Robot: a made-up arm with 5 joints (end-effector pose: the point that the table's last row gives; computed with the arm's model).
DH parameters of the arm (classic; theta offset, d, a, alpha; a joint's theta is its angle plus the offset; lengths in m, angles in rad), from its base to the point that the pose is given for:
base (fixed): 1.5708 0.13 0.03 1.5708
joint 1: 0 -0.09 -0.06 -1.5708
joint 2: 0 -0.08 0 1.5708
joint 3: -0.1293 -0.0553 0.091 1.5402
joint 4: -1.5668 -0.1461 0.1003 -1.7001
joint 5: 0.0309 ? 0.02 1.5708
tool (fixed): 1.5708 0.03 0 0
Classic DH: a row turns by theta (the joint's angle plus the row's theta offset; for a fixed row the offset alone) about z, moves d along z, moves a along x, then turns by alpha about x.
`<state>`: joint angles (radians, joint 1 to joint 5).
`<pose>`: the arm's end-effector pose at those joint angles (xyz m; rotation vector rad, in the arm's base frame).
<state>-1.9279 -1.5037 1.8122 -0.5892 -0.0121</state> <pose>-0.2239 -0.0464 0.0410 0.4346 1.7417 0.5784</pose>
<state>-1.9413 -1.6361 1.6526 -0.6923 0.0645</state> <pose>-0.1950 -0.0473 0.0280 0.4343 1.5773 0.3675</pose>
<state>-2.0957 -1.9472 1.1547 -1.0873 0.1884</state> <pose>-0.1353 -0.0465 0.0388 0.4550 1.0639 -0.2651</pose>
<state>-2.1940 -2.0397 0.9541 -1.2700 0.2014</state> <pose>-0.1244 -0.0384 0.0530 0.4609 0.8694 -0.5056</pose>
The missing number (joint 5, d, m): 0.0309
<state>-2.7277 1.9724 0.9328 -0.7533 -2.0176</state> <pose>0.0095 0.2017 0.1304 -2.0101 -2.1838 0.6870</pose>
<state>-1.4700 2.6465 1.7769 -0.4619 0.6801</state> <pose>0.1481 -0.0035 0.1557 0.3062 0.0147 1.0792</pose>
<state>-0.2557 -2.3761 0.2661 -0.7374 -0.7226</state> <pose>0.0467 0.0591 0.1613 2.0624 -0.1314 0.2248</pose>
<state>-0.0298 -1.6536 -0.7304 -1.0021 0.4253</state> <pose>0.0195 0.1198 0.1328 -1.9411 -0.7766 1.0037</pose>
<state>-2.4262 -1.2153 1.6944 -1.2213 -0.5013</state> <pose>-0.2399 -0.0345 0.1723 -0.5154 2.0354 -0.1268</pose>
